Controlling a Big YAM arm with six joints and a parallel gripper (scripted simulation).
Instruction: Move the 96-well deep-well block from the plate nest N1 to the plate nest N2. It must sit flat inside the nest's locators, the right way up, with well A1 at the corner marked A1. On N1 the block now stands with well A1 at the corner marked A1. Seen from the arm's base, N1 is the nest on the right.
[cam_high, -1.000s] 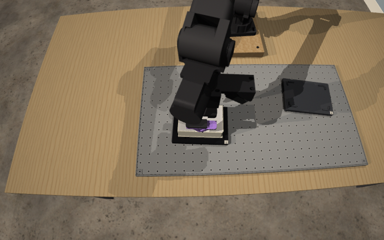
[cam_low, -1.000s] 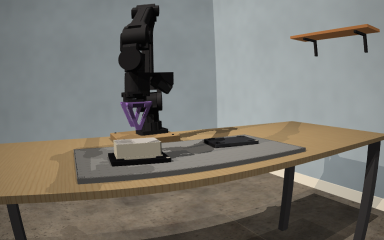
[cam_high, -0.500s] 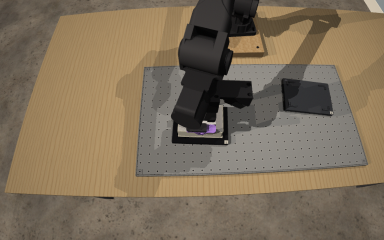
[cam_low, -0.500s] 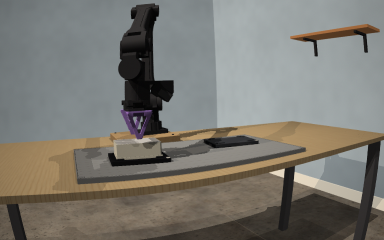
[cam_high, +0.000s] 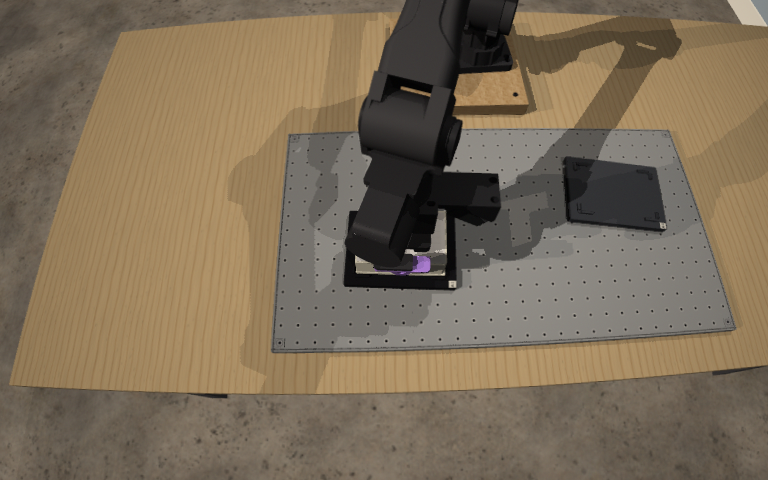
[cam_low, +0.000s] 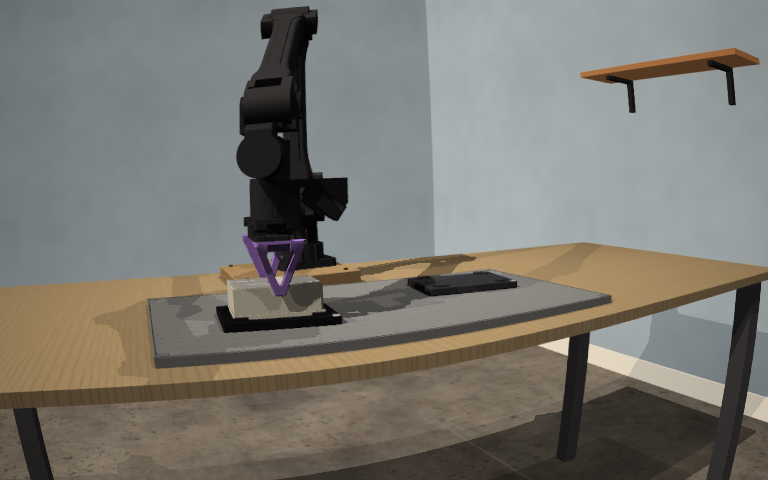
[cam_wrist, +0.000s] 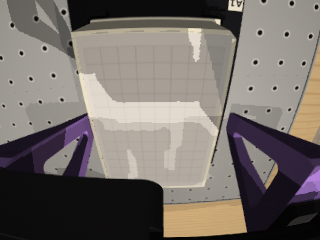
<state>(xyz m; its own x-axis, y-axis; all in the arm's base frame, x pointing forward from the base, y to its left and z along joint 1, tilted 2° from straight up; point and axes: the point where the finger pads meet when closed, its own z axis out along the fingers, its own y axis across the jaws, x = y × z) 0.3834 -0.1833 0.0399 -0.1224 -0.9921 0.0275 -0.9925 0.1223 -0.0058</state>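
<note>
Now: hand 2 cm above the cream 96-well deep-well block. The rest, counted from my hand: black nest N1: 5 cm below; then black plate nest N2: 36 cm to the left, 7 cm behind, 5 cm below.
</note>
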